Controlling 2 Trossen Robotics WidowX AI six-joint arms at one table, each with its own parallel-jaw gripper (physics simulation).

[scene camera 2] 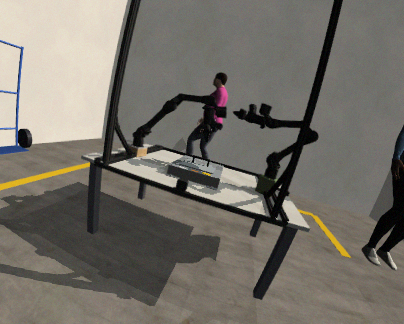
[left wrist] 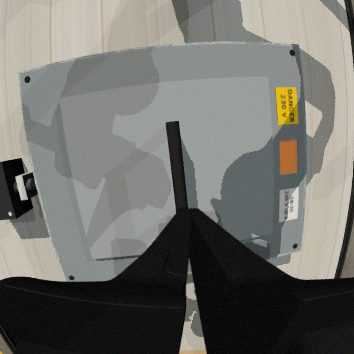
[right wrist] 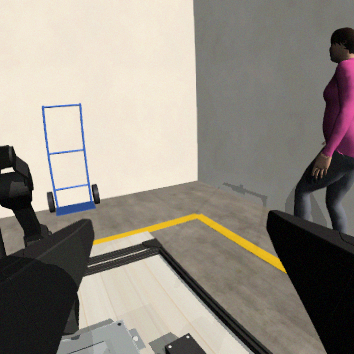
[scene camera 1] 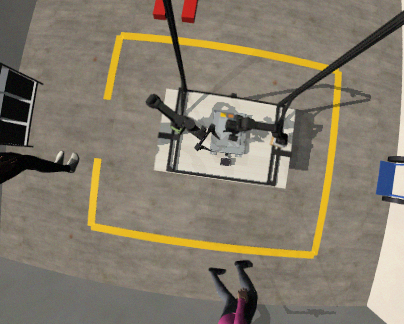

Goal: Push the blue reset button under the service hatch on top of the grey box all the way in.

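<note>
The grey box [scene camera 1: 219, 146] [scene camera 2: 192, 176] [left wrist: 45, 150] [right wrist: 120, 335] lies on the table. Its service hatch [left wrist: 225, 115] lies flat over its top in the left wrist view, and a black bar handle [left wrist: 175, 165] stands up from it. The blue reset button does not show; the hatch covers the area under it. My left gripper [left wrist: 187, 216] is shut and empty, pointing down above the box, with its tips near the handle's lower end in the left wrist view. My right gripper [scene camera 2: 237, 113] [right wrist: 180, 224] is wide open and empty, high above the table at the right of scene camera 2.
A small black device [scene camera 1: 226, 161] [left wrist: 9, 192] [right wrist: 186, 345] stands beside the box. A black frame [scene camera 2: 117, 85] rises from the table [scene camera 2: 237, 177]. A person in pink [scene camera 1: 235, 312] [scene camera 2: 220, 102] [right wrist: 342, 105] stands beyond the table. A blue hand truck [right wrist: 75, 208] stands by the wall.
</note>
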